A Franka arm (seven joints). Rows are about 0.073 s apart.
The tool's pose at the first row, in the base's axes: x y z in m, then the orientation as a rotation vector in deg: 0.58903 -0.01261 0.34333 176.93 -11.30 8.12
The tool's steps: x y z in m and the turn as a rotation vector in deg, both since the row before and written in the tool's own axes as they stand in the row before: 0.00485 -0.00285 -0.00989 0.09 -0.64 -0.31; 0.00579 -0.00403 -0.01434 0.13 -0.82 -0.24; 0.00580 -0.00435 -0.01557 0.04 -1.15 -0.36; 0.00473 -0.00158 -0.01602 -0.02 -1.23 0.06; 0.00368 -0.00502 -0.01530 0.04 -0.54 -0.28; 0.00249 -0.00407 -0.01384 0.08 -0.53 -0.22; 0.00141 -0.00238 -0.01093 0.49 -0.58 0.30; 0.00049 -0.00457 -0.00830 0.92 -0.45 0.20; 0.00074 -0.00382 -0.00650 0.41 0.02 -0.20; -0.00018 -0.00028 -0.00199 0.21 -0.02 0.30; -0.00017 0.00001 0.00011 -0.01 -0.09 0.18
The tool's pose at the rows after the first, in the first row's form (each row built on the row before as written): 0.59331 -0.00990 0.35352 177.12 -10.84 7.13; 0.59842 -0.00593 0.36813 177.36 -10.50 5.87; 0.60370 -0.00162 0.38390 177.54 -9.98 4.08; 0.60787 0.00006 0.40006 177.62 -10.11 2.17; 0.61176 0.00520 0.41527 177.72 -9.69 1.33; 0.61450 0.00947 0.42900 177.85 -9.37 0.51; 0.61611 0.01205 0.43986 178.34 -9.88 -0.34; 0.61714 0.01674 0.44804 179.26 -10.26 -0.96; 0.61838 0.02050 0.45450 179.69 -9.97 -0.90; 0.61825 0.02080 0.45649 -179.52 10.43 0.91; 0.61808 0.02081 0.45638 -179.51 10.71 1.05
